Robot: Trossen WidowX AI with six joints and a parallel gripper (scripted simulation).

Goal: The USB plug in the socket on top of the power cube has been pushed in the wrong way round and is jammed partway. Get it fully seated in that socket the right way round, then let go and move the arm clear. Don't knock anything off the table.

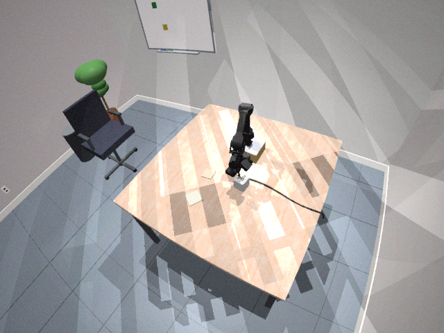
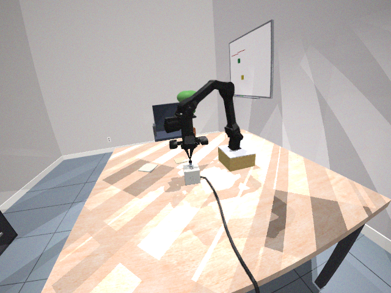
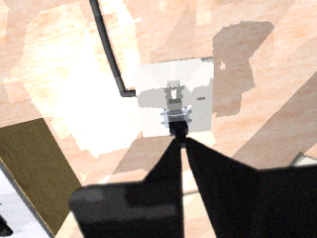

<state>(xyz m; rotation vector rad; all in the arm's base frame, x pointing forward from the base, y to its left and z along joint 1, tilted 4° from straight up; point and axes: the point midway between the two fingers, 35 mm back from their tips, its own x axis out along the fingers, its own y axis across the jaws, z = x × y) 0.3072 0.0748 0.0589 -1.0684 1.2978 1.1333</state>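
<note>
Now: gripper tip 2 cm above the black USB plug.
</note>
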